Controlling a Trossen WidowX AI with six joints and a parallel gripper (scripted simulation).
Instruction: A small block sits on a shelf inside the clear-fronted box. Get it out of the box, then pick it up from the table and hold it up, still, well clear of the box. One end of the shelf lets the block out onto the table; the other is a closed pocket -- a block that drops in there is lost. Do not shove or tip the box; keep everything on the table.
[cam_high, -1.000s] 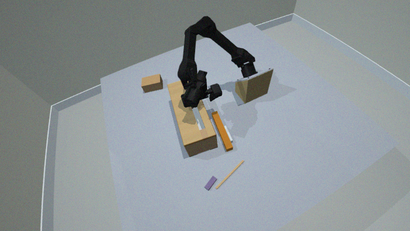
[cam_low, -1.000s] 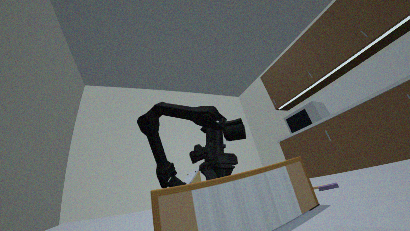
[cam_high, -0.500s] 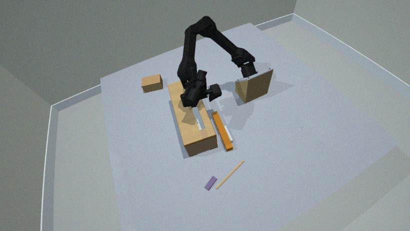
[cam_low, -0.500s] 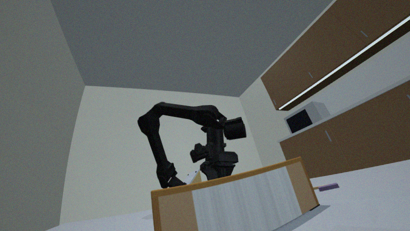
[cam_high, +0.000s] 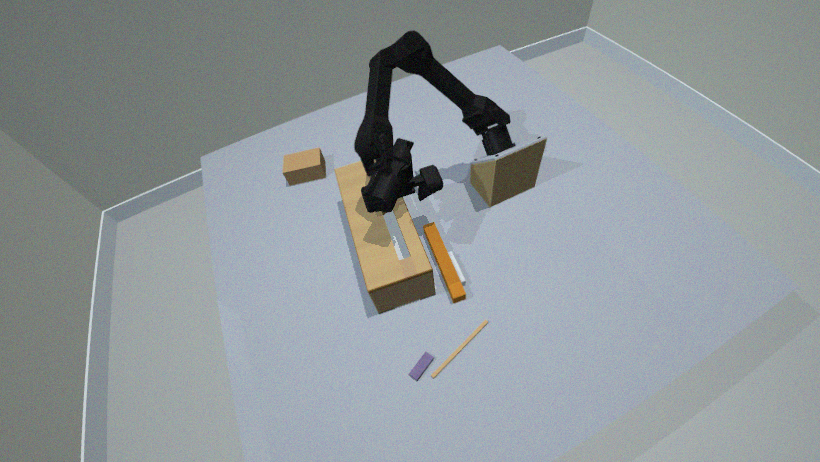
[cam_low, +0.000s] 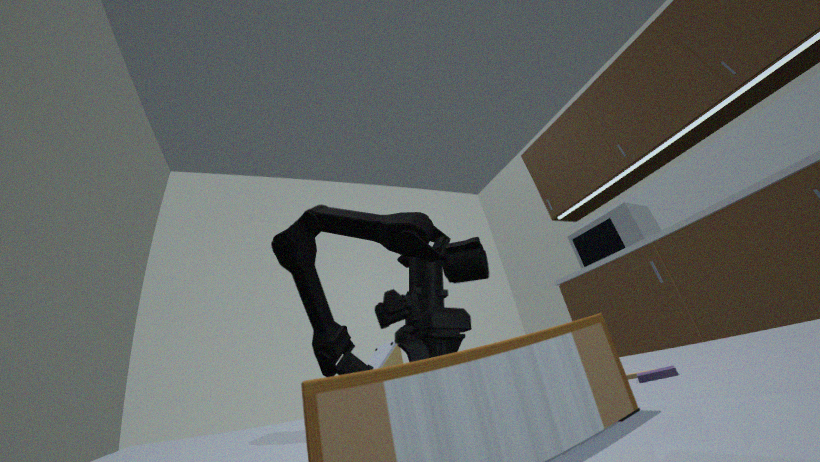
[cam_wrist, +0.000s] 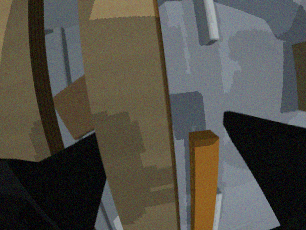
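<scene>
My gripper tip is now 6 cm short of the small brown block and 2 cm to the left of it. The rest, counted from my gripper tip: purple block: 37 cm to the left, 9 cm ahead, 8 cm below; then small tan box: 32 cm to the right, 24 cm ahead, 6 cm below.
</scene>
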